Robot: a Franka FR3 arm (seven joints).
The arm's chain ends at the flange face. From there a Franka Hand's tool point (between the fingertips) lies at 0.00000 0.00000 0.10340 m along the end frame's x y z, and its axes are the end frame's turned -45 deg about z.
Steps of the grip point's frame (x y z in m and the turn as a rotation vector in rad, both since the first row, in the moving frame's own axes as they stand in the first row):
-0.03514, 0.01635, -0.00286, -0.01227, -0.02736, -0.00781
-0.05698, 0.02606, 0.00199, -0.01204, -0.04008, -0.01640
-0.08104, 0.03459, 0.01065, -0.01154, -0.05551, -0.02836
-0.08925, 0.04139, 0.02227, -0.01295, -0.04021, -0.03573
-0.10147, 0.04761, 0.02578, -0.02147, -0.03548, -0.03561
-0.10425, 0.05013, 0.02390, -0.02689, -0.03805, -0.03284
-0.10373, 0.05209, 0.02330, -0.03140, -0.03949, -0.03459
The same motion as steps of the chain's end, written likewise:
-0.01219, 0.03351, -0.00281, -0.02802, -0.01067, -0.00781
-0.01985, 0.05489, 0.00208, -0.03685, -0.01983, -0.01640
-0.02970, 0.07682, 0.01082, -0.04741, -0.03109, -0.02836
-0.03192, 0.08846, 0.02236, -0.03759, -0.01928, -0.03573
-0.03714, 0.10124, 0.02587, -0.04027, -0.00991, -0.03561
-0.03753, 0.10440, 0.02401, -0.04592, -0.00789, -0.03284
-0.03601, 0.10499, 0.02343, -0.05013, -0.00572, -0.03459

